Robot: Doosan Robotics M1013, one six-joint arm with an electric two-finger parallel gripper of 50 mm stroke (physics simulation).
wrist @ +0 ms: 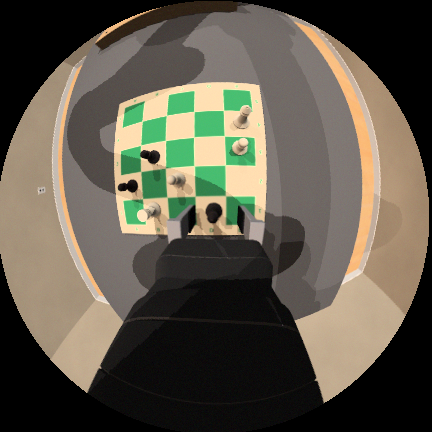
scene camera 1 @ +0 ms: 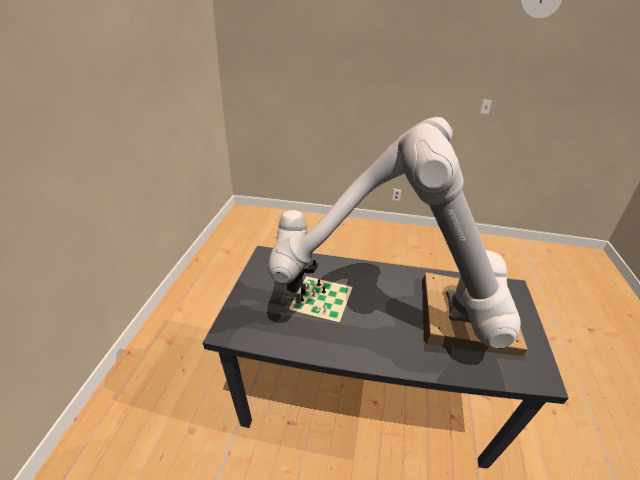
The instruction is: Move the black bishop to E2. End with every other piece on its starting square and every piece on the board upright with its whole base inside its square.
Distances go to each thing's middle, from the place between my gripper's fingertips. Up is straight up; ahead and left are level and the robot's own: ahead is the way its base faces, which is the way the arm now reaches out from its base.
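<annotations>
Measured from the chessboard (scene camera 1: 336, 296), my hand is 4 cm to the left of it, 8 cm beyond it and 2 cm above it.
</annotations>
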